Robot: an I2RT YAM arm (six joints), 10 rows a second.
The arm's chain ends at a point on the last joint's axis. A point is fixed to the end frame.
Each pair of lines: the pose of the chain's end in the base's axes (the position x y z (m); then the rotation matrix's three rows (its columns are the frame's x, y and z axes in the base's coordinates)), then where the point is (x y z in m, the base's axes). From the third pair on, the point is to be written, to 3 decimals.
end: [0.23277 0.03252 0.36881], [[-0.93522 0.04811 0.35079], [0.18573 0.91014 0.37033], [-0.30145 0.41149 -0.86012]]
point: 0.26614 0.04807 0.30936
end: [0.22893 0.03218 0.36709], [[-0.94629 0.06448 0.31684], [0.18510 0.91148 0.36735], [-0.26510 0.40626 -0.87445]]
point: 0.25995 0.04753 0.30633
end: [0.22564 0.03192 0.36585], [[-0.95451 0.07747 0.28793], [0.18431 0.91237 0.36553], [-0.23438 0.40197 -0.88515]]
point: 0.255 0.047 0.304
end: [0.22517 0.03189 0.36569], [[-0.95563 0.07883 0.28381], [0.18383 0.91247 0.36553], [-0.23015 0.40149 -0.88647]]
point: 0.254 0.047 0.304
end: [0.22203 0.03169 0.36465], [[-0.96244 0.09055 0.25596], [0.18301 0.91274 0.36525], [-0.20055 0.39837 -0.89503]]
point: 0.249 0.047 0.302
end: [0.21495 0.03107 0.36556], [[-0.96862 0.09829 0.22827], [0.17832 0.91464 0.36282], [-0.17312 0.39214 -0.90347]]
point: 0.240 0.046 0.302
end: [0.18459 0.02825 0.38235], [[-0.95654 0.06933 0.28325], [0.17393 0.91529 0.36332], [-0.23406 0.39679 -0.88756]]
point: 0.213 0.043 0.320
